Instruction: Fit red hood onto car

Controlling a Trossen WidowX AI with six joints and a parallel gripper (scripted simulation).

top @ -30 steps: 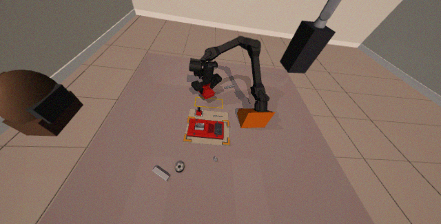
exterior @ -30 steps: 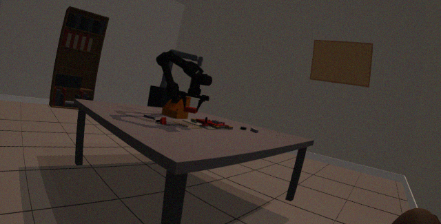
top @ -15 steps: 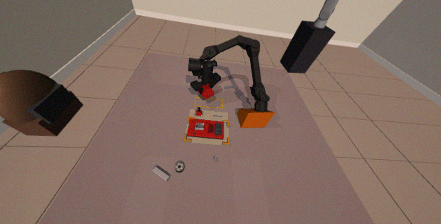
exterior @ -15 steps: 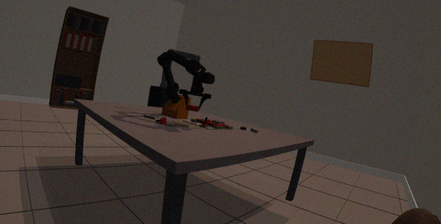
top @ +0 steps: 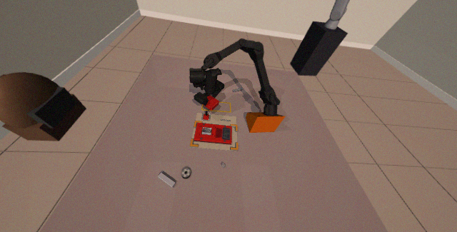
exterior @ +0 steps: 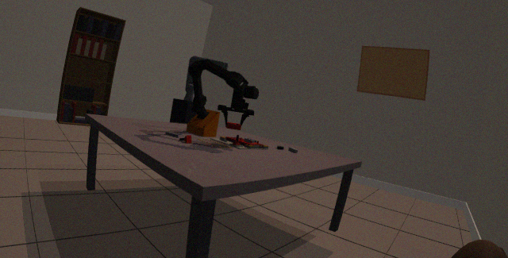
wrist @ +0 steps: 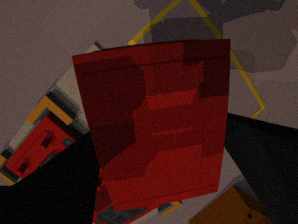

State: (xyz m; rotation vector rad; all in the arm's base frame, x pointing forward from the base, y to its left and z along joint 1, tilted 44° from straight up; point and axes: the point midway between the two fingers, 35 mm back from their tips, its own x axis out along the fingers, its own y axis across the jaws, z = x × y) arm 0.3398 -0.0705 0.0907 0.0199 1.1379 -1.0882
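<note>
Now: gripper tip 15 cm to the right of the grey engine block, 8 cm above it and 2 cm short of it. From my gripper tip the other things lie so: wheel 35 cm to the left, 12 cm ahead, 10 cm below; then red hood 1 cm above; then screw 33 cm to the left, 10 cm below, 6 cm behind.
</note>
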